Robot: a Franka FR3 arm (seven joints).
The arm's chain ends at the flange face. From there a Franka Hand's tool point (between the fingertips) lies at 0.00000 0.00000 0.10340 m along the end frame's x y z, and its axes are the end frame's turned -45 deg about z.
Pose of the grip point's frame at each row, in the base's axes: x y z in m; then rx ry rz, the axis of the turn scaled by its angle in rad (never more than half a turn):
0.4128 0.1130 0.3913 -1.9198 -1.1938 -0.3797
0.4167 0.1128 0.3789 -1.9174 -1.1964 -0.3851
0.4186 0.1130 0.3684 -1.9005 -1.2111 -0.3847
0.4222 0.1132 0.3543 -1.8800 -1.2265 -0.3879
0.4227 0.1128 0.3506 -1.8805 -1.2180 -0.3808
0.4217 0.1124 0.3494 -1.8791 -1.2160 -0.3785
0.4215 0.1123 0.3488 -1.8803 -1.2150 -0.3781
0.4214 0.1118 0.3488 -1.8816 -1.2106 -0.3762
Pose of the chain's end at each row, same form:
0.4294 0.0332 0.4549 -2.2037 -0.3638 0.0453
0.4331 0.0328 0.4424 -2.2017 -0.3670 0.0402
0.4360 0.0329 0.4314 -2.1921 -0.3868 0.0429
0.4406 0.0327 0.4165 -2.1790 -0.4086 0.0428
0.4414 0.0322 0.4126 -2.1774 -0.4009 0.0512
0.4406 0.0317 0.4112 -2.1758 -0.3996 0.0542
0.4404 0.0316 0.4107 -2.1766 -0.3983 0.0544
0.4403 0.0311 0.4106 -2.1765 -0.3938 0.0567

